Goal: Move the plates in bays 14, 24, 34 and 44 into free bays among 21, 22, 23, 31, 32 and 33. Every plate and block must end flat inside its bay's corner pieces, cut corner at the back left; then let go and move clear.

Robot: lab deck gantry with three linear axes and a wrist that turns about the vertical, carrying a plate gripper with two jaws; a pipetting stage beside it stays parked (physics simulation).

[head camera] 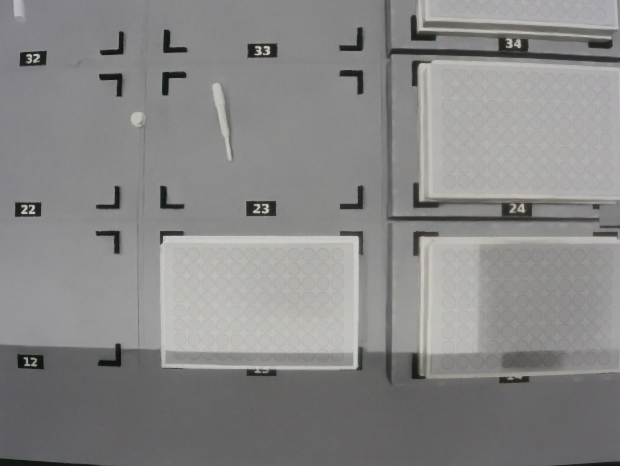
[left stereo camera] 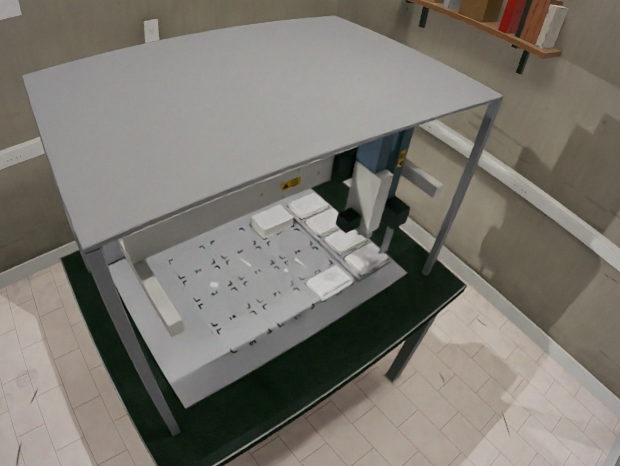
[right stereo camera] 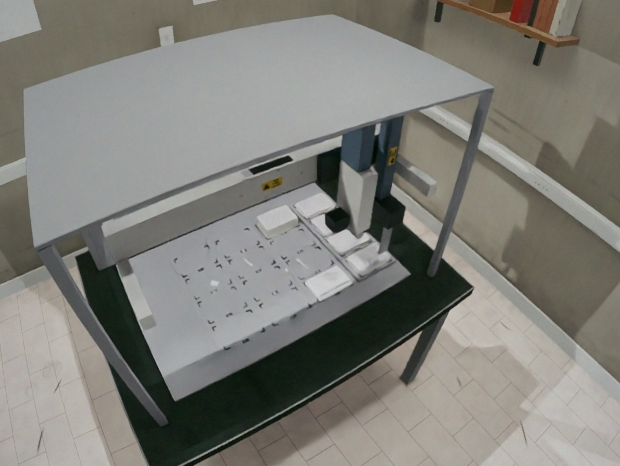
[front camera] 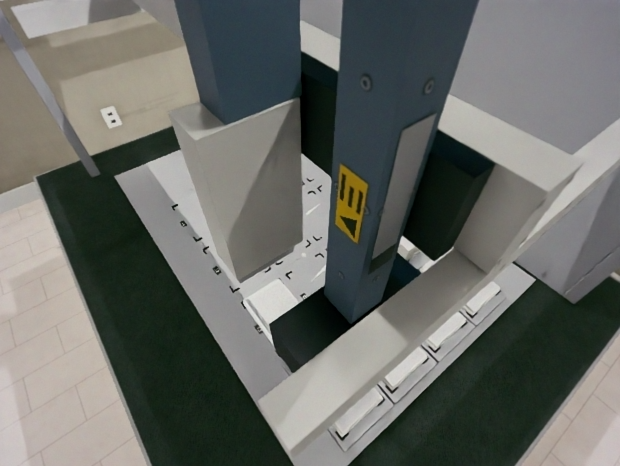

Path:
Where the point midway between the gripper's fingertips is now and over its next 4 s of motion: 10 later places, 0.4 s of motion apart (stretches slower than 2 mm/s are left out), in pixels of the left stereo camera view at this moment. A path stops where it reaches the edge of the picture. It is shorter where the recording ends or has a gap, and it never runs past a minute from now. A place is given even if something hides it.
My gripper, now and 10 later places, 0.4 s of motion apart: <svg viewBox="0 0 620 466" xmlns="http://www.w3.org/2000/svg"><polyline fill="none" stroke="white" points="371,241 370,246 368,250 368,254 366,258 366,258 367,254 368,251 370,246 370,242 372,238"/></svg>

